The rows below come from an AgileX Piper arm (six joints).
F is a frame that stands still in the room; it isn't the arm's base.
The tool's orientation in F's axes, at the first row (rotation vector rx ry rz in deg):
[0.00 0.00 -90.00]
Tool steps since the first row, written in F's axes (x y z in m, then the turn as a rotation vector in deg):
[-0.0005 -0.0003 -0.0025 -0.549 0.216 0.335]
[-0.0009 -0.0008 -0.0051 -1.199 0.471 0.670]
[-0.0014 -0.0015 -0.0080 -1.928 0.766 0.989]
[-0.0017 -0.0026 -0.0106 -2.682 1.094 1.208]
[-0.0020 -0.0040 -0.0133 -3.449 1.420 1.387]
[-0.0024 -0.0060 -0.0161 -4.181 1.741 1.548]
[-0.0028 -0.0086 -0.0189 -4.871 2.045 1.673]
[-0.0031 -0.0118 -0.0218 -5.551 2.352 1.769]
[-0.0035 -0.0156 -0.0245 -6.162 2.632 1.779]
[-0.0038 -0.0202 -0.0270 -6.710 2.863 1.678]
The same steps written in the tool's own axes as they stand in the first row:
[0.0003 -0.0005 -0.0025 -0.216 -0.549 0.335]
[0.0008 -0.0009 -0.0051 -0.471 -1.199 0.670]
[0.0015 -0.0014 -0.0080 -0.766 -1.928 0.989]
[0.0026 -0.0017 -0.0106 -1.094 -2.682 1.208]
[0.0040 -0.0020 -0.0133 -1.420 -3.449 1.387]
[0.0060 -0.0024 -0.0161 -1.741 -4.181 1.548]
[0.0086 -0.0028 -0.0189 -2.045 -4.871 1.673]
[0.0118 -0.0031 -0.0218 -2.352 -5.551 1.769]
[0.0156 -0.0035 -0.0245 -2.632 -6.162 1.779]
[0.0202 -0.0038 -0.0270 -2.863 -6.710 1.678]

